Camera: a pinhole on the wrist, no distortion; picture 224 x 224 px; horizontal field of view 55.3 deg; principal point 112.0 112.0 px. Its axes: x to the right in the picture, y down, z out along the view. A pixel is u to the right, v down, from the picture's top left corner.
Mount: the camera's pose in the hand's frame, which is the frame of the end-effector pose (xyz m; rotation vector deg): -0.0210 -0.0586 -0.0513 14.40 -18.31 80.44
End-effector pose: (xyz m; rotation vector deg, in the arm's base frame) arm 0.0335 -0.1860 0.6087 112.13 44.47 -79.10
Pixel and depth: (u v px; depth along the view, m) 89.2 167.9 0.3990
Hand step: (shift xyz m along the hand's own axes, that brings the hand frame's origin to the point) -0.1579 -0.2249 0.3030
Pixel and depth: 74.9 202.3 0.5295
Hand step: -0.2916 -0.2990 0.4046
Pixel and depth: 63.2 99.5 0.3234
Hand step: -0.0350 -0.2453 0.2232
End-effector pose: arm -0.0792 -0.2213 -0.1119 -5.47 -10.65 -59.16
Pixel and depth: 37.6 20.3 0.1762
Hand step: 0.0330 -0.1896 0.0916
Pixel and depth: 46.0 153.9 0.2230
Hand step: -0.0892 -0.1953 0.1305
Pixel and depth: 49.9 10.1 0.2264
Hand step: 0.0609 -0.2166 0.1373
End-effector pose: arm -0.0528 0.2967 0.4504 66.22 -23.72 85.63
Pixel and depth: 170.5 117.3 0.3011
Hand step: -0.0384 -0.0894 0.2590
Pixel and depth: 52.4 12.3 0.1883
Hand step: 0.0455 -0.1877 0.1063
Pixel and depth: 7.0 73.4 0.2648
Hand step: -0.0099 -0.2805 0.1486
